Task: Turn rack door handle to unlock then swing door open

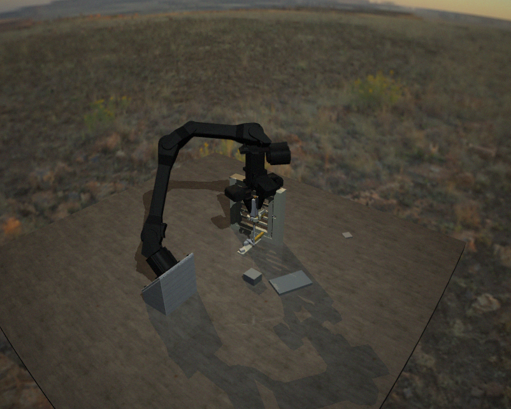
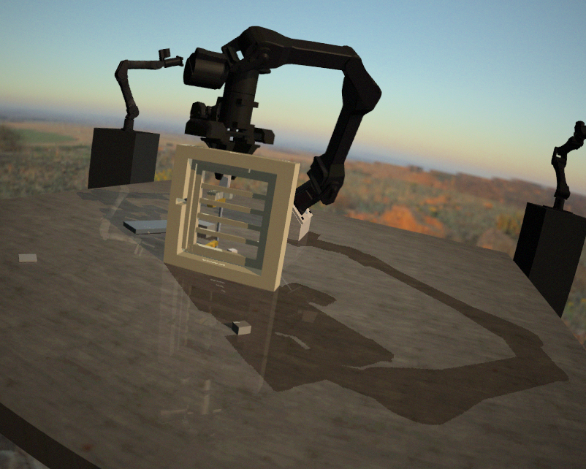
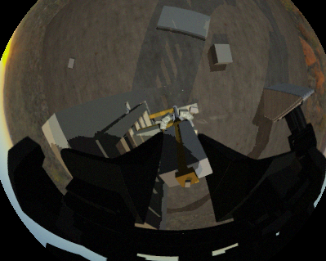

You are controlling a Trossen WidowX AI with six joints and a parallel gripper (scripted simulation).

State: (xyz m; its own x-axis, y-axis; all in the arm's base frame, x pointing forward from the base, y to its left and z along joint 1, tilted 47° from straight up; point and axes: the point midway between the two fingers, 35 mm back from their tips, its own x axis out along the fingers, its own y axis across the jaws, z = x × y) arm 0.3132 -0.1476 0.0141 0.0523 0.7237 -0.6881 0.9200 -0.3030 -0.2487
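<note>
Now: the handle 10 mm to the left of my gripper tip and 20 mm below it. From my gripper tip the other things lie so: flat grey plate: 100 mm behind, 190 mm to the right, 140 mm below; small tile: 240 mm ahead, 250 mm to the right, 150 mm below; small pale cube: 260 mm ahead, 130 mm to the left, 140 mm below.
</note>
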